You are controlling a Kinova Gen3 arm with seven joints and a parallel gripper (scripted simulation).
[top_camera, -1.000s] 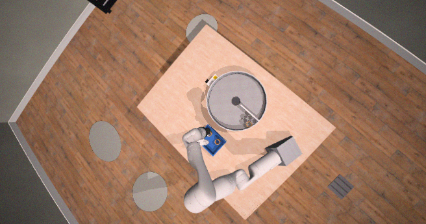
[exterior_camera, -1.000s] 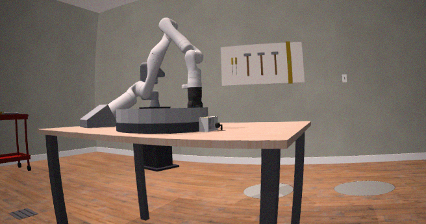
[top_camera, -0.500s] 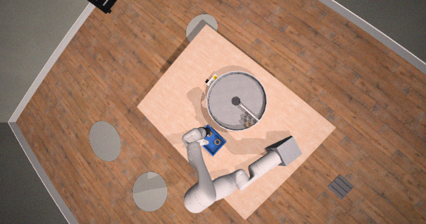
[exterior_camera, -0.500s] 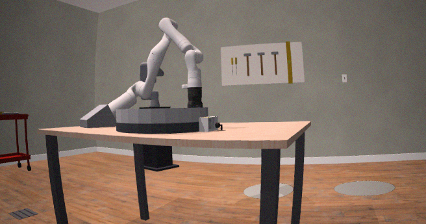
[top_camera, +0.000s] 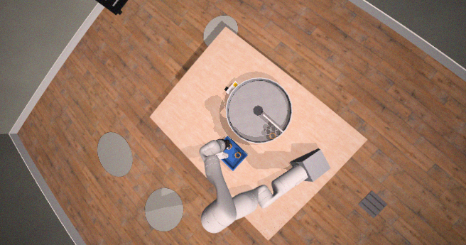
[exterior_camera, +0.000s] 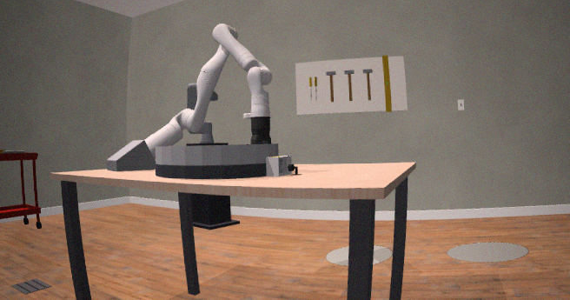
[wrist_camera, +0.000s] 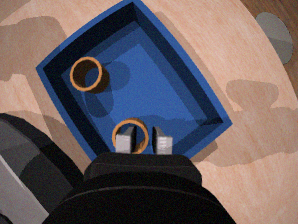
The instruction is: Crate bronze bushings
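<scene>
Right now the blue crate is 50 mm behind my hand and 20 mm below it. Round my hand: grey turning table: 70 mm ahead, 320 mm to the right, 10 mm above.
</scene>
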